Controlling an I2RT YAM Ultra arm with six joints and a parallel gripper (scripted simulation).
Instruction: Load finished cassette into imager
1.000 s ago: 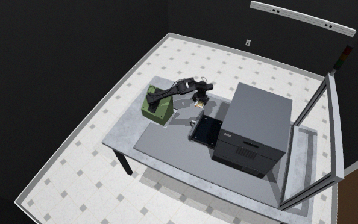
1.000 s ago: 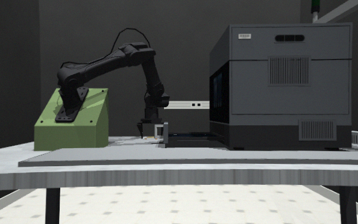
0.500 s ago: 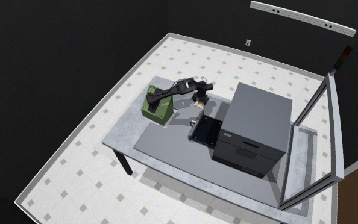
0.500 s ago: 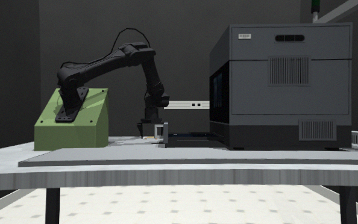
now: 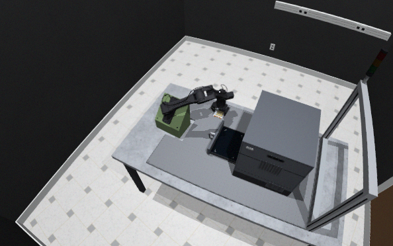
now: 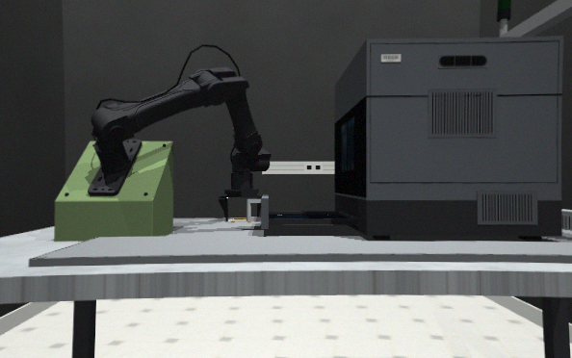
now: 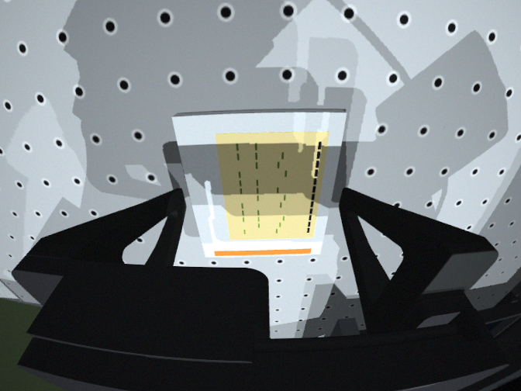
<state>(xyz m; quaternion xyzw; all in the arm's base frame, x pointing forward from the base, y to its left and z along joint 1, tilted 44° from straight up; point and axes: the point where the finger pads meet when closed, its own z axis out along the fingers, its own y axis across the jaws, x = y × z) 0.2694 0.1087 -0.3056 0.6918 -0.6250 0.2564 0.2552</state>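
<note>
Right now my hand is 10 mm above the cassette. From my hand the other things lie so: imager drawer: 210 mm ahead, 240 mm to the right, 40 mm above.
</note>
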